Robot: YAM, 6 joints.
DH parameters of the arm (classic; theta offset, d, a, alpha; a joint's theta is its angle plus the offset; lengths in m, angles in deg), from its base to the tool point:
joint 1: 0 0.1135 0.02 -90
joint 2: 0 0 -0.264 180
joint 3: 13.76 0 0.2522 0
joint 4: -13.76 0 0.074 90
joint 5: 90 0 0 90
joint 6: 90 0.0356 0 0
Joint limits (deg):
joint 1: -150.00..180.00
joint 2: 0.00..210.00
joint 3: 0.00..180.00
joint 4: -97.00..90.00
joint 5: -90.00..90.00
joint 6: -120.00..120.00
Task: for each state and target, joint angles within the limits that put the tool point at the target. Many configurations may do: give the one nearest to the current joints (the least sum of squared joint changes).
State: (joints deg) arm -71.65 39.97 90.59 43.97 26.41 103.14
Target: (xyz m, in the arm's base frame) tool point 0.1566 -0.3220 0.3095
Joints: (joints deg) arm -61.68 87.77 57.48 32.39 24.76 103.14
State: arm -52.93 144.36 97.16 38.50 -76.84 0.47
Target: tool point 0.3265 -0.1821 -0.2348
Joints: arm -34.37 186.05 92.86 34.15 -72.68 0.47
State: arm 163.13 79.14 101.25 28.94 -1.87 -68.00
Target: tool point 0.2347 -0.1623 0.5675
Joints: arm 145.92 23.21 102.68 36.79 -4.67 -68.00
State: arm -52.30 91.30 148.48 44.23 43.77 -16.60
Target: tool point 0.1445 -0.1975 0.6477
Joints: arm -47.41 95.37 125.92 48.75 49.99 -16.60
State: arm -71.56 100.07 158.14 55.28 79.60 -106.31
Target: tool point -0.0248 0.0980 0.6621
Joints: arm -96.21 88.72 173.70 68.39 82.01 -106.31
